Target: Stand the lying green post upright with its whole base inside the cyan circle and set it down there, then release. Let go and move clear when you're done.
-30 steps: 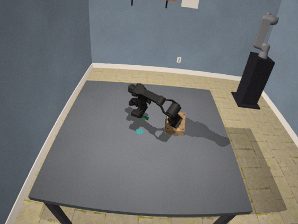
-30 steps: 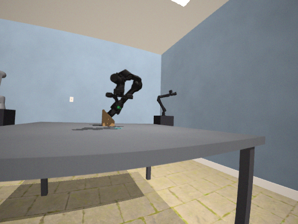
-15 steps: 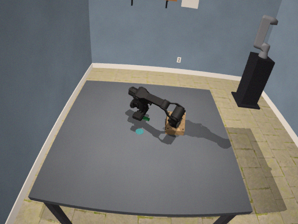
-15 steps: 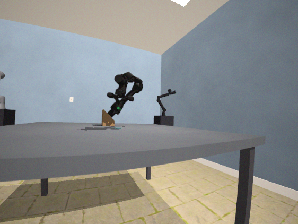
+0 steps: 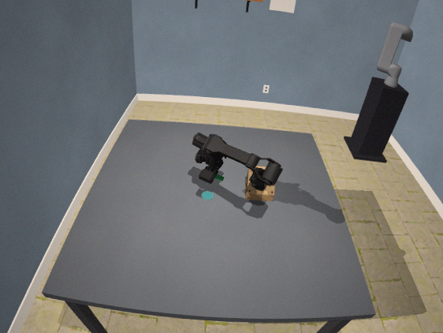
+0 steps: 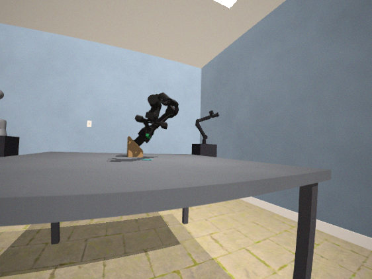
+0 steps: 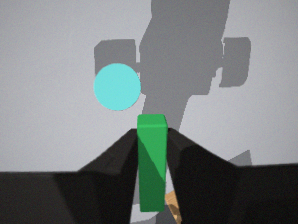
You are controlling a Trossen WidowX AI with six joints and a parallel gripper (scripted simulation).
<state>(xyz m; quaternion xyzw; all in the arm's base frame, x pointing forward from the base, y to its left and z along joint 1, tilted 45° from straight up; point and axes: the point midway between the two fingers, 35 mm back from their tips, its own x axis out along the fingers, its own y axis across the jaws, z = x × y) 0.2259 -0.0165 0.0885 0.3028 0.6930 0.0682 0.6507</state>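
My gripper is now 17 cm above the cyan circle, 2 cm short of it and 1 cm to the left of it. From my hand the other things lie so: green post 3 cm below, 2 cm behind.
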